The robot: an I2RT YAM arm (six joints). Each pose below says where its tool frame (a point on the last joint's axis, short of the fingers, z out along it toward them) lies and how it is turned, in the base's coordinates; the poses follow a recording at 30 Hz.
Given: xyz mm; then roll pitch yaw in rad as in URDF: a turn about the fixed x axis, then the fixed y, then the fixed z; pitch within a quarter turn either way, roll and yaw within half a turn.
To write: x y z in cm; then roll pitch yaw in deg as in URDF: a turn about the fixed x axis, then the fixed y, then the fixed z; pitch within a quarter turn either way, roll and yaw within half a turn. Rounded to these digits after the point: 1 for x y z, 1 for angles.
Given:
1: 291 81 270 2.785 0.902 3.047
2: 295 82 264 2.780 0.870 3.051
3: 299 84 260 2.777 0.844 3.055
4: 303 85 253 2.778 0.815 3.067
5: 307 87 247 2.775 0.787 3.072
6: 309 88 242 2.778 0.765 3.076
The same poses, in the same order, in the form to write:
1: 29.1 8.1 27.0 159.6 51.7 174.6
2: 29.5 8.2 26.4 159.3 49.8 174.8
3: 29.9 8.4 26.0 159.1 48.4 175.0
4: 30.3 8.5 25.3 159.2 46.7 175.7
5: 30.7 8.7 24.7 159.0 45.1 176.0
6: 30.9 8.8 24.2 159.2 43.8 176.2
